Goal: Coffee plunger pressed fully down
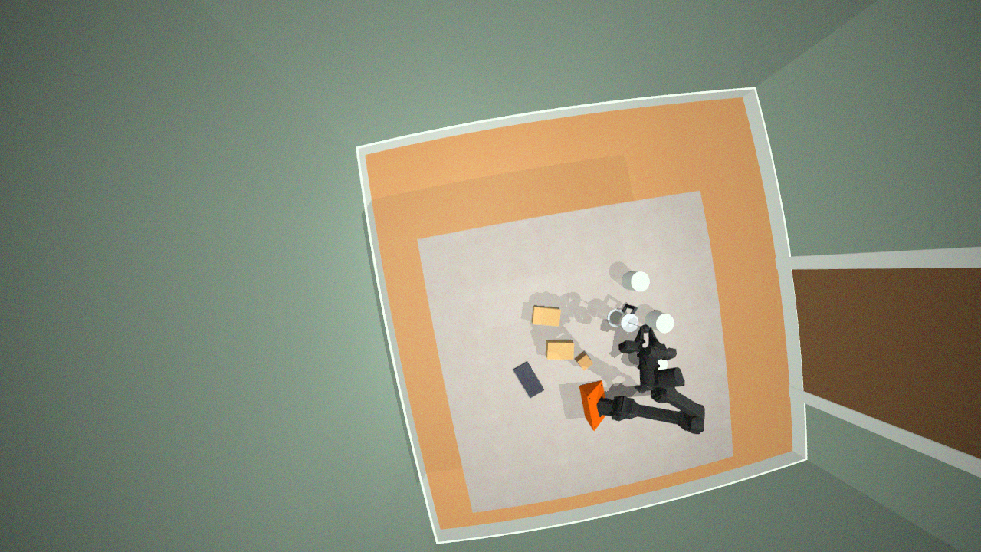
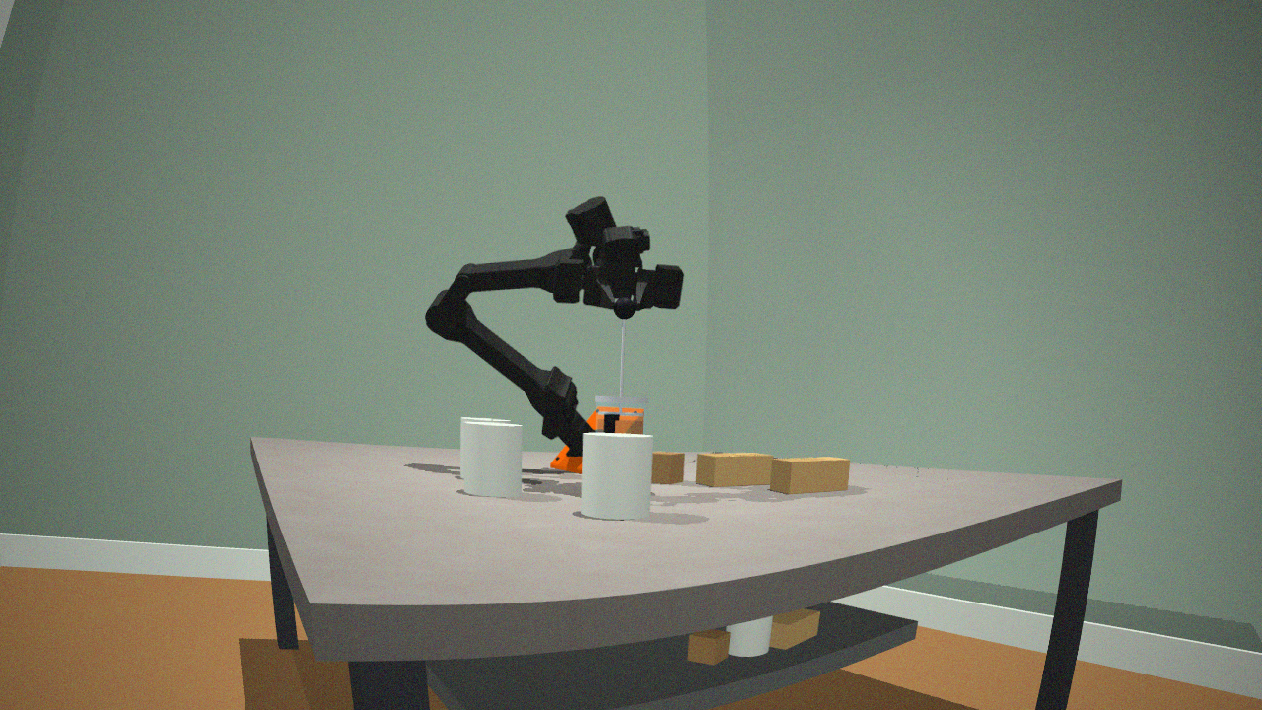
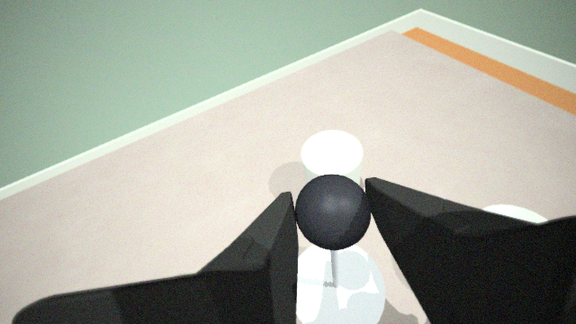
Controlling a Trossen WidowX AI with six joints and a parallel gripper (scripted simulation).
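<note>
The coffee press lies 13 cm below my gripper tip and 1 cm to the right of it. Also, from my gripper tip: dark flat slab 45 cm to the left, 26 cm below, 15 cm behind.
</note>
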